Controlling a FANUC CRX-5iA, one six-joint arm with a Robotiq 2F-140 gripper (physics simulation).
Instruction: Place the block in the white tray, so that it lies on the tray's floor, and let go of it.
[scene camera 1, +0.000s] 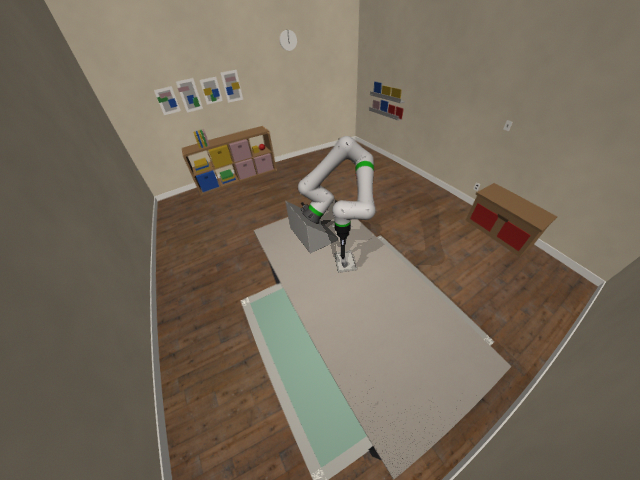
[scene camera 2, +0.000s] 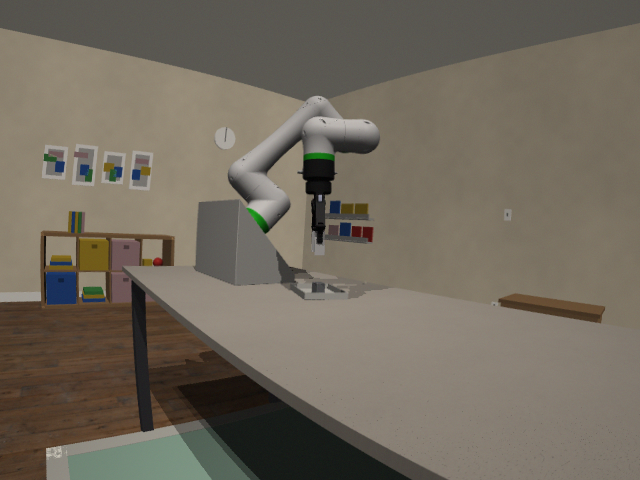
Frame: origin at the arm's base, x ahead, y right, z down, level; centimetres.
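Seen in the pictures: gripper, fingertip midpoint: (scene camera 2: 317, 253); arm's base, origin of the base link: (scene camera 1: 310, 218).
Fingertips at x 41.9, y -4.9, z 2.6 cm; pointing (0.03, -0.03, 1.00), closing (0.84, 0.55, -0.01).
Offsets run from my fingertips to a thing's top centre. "spot": to the spot under its first point. Level surfaces: height alone.
A shallow white tray @[spot: dz +11.1, dx +6.9, dy -2.4 cm] (scene camera 2: 336, 294) (scene camera 1: 339, 270) lies on the table, just in front of the robot's base. A small grey block @[dz +8.4, dx +0.9, dy -0.4 cm] (scene camera 2: 318, 286) lies flat on the tray's floor, free of the fingers. In the overhead view the block is too small and too covered by the gripper to make out. My gripper (scene camera 2: 318, 250) (scene camera 1: 342, 253) points straight down and hangs well above the tray, over the block. It is open and empty.
The grey table @[dz +12.6 cm] (scene camera 1: 403, 335) (scene camera 2: 413, 361) stretches long toward the camera. A grey wedge-shaped pedestal (scene camera 1: 305, 232) (scene camera 2: 227, 242) carrying the arm stands right behind the tray. A green mat (scene camera 1: 305, 371) (scene camera 2: 129, 459) lies on the floor beside the table.
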